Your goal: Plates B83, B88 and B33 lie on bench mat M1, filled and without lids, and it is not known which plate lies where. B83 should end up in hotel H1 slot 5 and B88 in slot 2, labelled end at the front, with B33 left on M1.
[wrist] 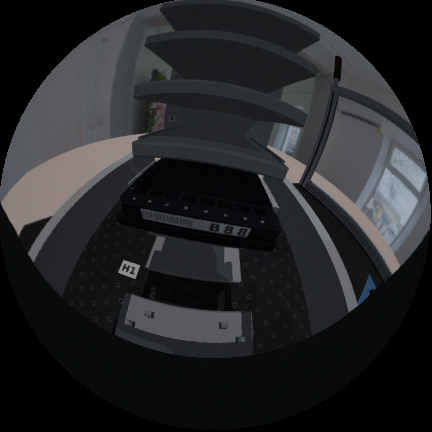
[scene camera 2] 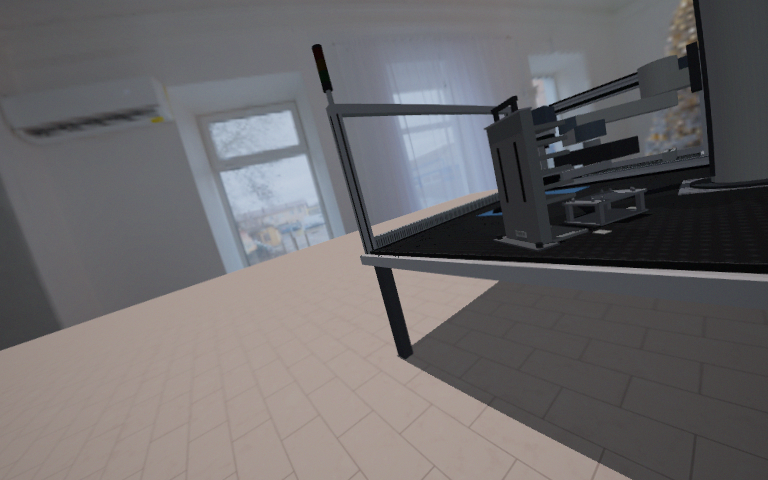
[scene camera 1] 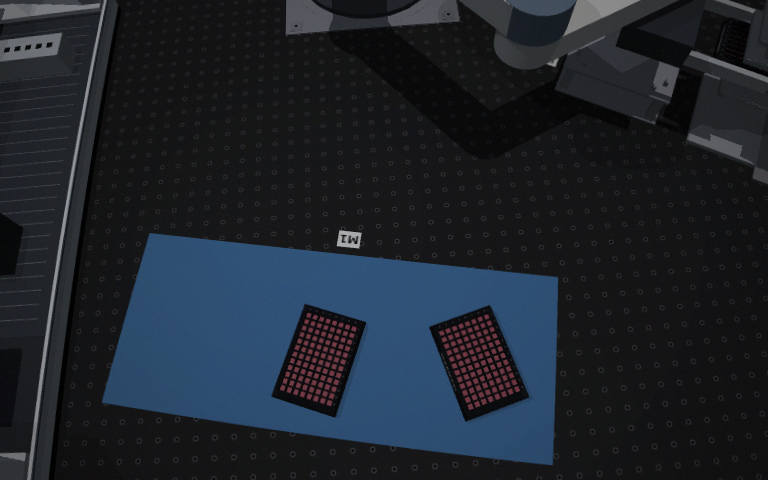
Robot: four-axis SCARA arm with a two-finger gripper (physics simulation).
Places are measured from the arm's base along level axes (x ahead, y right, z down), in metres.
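Where they show: gripper, fingertip midpoint: (scene camera 2: 544, 178); arm's base, link origin: (scene camera 2: 747, 183).
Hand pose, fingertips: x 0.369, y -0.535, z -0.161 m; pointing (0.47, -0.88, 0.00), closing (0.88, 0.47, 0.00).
Note:
Each offset is from my fingertips to the centre of the thing.
My gripper (wrist: 209, 160) is shut on plate B88 @[dx -0.004, dy +0.009, dz +0.006 m] (wrist: 200, 212), a black plate held level with its label facing the wrist camera. Its far part reaches in under a shelf of hotel H1 @[dx +0.029, dy -0.041, dz -0.028 m] (wrist: 215, 156) (scene camera 2: 516, 198). A small number on the hotel's back wall is hard to read. Whether B88 touches the shelf beneath it is hidden. In scene camera 1, two black plates with pink-filled wells lie apart and turned on the blue bench mat M1 (scene camera 1: 192, 328): one plate @[dx +0.327, dy +0.635, dz +0.138 m] (scene camera 1: 320, 360) near the middle, the other plate @[dx +0.345, dy +0.431, dz +0.138 m] (scene camera 1: 479, 362) at the right. Their labels are not readable.
The arm (scene camera 1: 535, 28) reaches across the top of scene camera 1. A low grey stand (scene camera 2: 608, 212) (wrist: 182, 320) stands in front of the hotel. An H1 tag @[dx -0.111, dy +0.000, dz +0.148 m] (wrist: 129, 269) lies on the bench. More hotel shelves rise above B88. A grey frame post @[dx +0.655, dy -0.170, dz -0.129 m] (scene camera 2: 352, 181) stands at the bench corner.

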